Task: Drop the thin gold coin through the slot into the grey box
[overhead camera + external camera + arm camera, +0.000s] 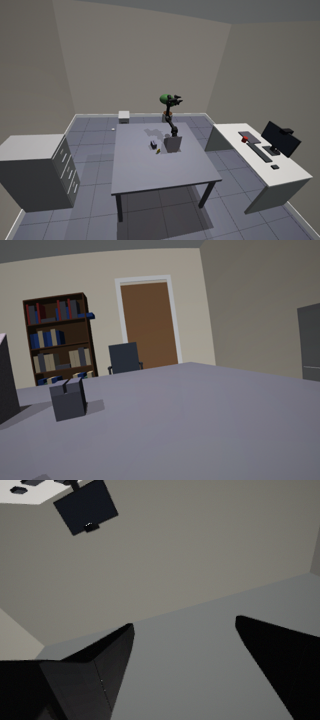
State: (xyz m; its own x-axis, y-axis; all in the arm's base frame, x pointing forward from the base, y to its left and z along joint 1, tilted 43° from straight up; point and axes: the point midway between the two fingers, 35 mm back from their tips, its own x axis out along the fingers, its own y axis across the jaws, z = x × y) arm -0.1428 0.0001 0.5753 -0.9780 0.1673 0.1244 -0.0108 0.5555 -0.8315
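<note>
The gold coin lies 580 mm below my gripper tip, 500 mm to the left of it and 410 mm ahead of it.
</note>
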